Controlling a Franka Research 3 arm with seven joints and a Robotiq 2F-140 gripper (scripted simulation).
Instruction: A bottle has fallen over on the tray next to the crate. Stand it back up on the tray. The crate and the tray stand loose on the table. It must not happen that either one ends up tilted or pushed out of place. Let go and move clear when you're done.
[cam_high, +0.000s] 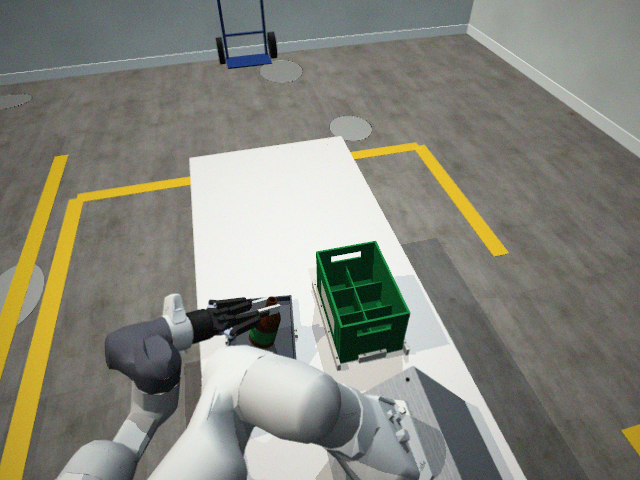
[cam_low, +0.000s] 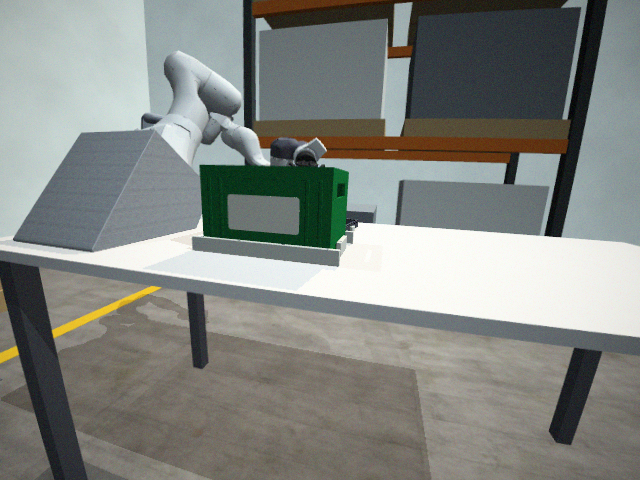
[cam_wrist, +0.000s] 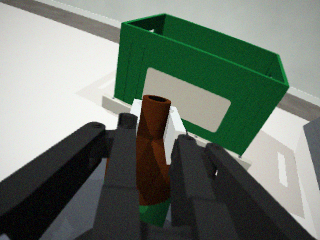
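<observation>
Right now my hand is 60 mm above the brown bottle. The rest, counted from my hand: grey tray 140 mm below, 20 mm to the left, 20 mm ahead; green crate 260 mm to the right, 70 mm below, 30 mm behind.
</observation>
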